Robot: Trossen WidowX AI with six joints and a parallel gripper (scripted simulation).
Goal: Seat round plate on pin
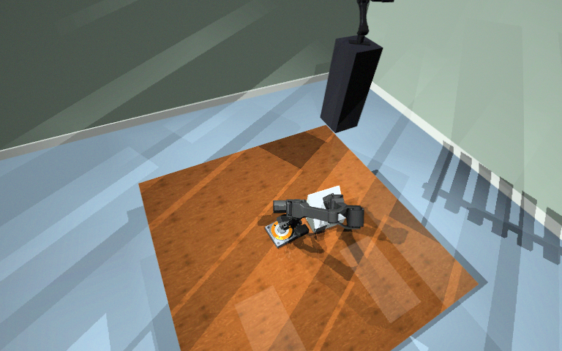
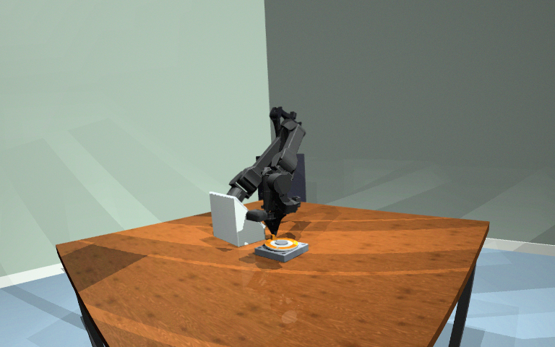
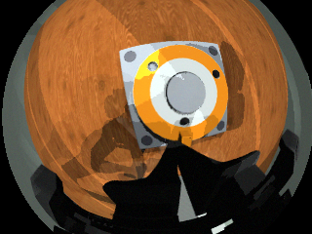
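The square grey base lies 5 cm ahead of my gripper tip, 2 cm to the right of it and 2 cm below it.
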